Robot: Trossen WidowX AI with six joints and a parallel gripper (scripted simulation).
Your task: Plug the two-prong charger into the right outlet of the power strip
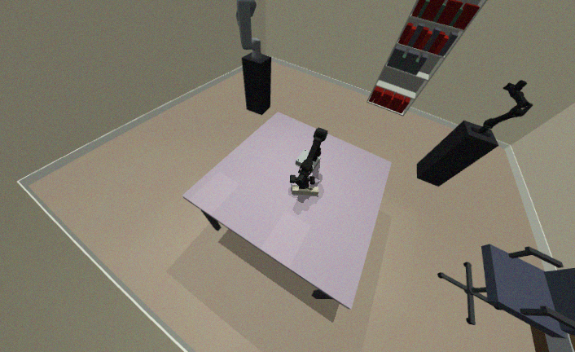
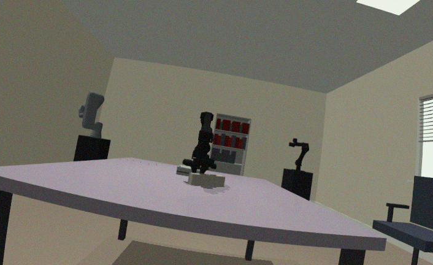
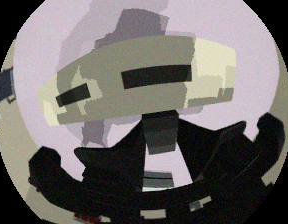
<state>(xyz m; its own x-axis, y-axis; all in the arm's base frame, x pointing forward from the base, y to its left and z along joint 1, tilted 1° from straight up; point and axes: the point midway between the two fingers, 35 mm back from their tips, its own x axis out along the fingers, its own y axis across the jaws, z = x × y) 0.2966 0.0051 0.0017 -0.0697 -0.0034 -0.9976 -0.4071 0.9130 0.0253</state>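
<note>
Now: the two-prong charger 10 mm to the left of my gripper tip, 10 mm ahead of it and 10 mm above it.
</note>
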